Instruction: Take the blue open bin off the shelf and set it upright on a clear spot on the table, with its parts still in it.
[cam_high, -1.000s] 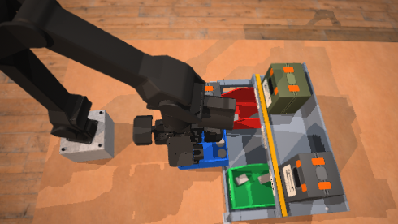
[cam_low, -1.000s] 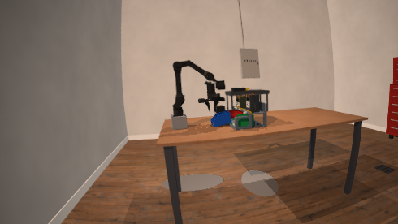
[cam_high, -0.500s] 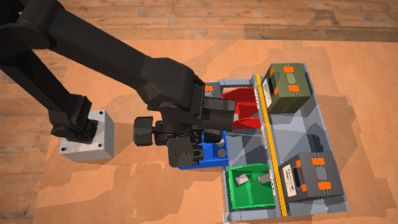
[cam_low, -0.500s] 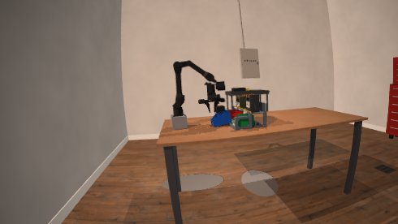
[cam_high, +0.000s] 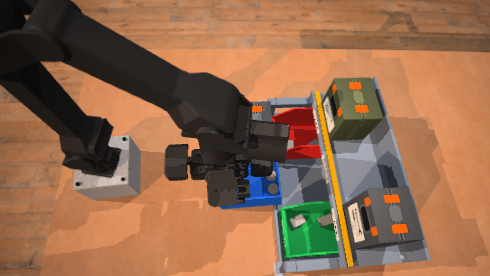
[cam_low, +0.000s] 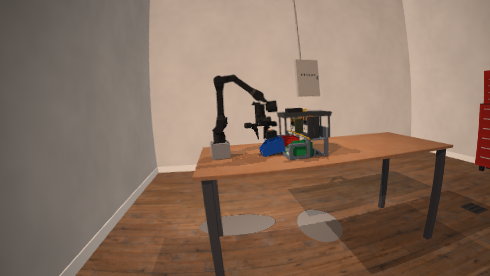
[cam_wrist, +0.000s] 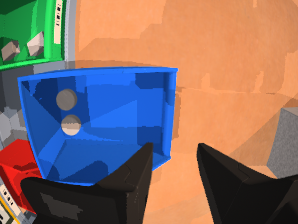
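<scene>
The blue open bin lies 80 mm below my hand, 60 mm ahead of it and 10 mm to the left of it. Also, from my hand: red bin (170 mm ahead, 150 mm to the left, 90 mm below); green bin (210 mm ahead, 90 mm below, 70 mm to the right); yellow rail (220 mm ahead, 40 mm to the left, 20 mm below).
</scene>
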